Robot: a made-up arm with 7 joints.
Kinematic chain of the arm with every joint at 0, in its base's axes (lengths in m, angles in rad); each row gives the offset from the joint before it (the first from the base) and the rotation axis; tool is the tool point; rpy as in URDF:
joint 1: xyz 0 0 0.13 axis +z
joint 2: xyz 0 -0.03 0.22 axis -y
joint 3: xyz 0 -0.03 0.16 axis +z
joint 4: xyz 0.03 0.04 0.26 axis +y
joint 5: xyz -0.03 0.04 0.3 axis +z
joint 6: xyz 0 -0.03 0.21 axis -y
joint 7: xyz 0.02 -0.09 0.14 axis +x
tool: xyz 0 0 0 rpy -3.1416 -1.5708 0
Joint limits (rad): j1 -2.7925..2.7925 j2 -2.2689..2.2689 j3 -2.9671..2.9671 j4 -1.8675..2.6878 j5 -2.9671..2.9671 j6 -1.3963..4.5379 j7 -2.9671..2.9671
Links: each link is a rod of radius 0.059 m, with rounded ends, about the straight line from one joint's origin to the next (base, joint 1, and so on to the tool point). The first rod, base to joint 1, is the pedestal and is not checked.
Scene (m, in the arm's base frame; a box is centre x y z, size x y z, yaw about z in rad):
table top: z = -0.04
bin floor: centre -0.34 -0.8 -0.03 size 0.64 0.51 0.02 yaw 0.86
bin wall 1: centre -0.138 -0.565 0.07 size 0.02 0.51 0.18 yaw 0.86
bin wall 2: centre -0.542 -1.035 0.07 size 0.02 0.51 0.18 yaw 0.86
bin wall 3: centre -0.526 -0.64 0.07 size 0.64 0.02 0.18 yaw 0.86
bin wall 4: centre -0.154 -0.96 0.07 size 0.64 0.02 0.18 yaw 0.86
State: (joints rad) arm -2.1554 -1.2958 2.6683 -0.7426 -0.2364 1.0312 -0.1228
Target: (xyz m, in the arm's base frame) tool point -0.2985 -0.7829 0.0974
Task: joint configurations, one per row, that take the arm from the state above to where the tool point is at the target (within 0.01 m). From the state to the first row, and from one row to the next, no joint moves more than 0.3 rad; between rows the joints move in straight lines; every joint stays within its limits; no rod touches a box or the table.
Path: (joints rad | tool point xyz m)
1: -2.1475 -1.0341 2.7679 -0.6669 -0.2042 1.0137 -0.1133 | -0.6759 -0.6425 0.3764
2: -2.1395 -0.7723 2.8675 -0.5912 -0.1721 0.9962 -0.1038 | -0.6107 -0.6610 0.6511
3: -2.1316 -0.5106 2.9671 -0.5155 -0.1399 0.9787 -0.0943 | -0.5003 -0.5983 0.9164
4: -2.0060 -0.7514 2.9549 -0.6227 -0.1494 1.0194 -0.1038 | -0.4811 -0.7483 0.6447
5: -1.8804 -0.9922 2.9428 -0.7298 -0.1588 1.0601 -0.1133 | -0.4027 -0.8132 0.3615
6: -1.7548 -1.2330 2.9306 -0.8370 -0.1683 1.1008 -0.1228 | -0.2985 -0.7829 0.0974

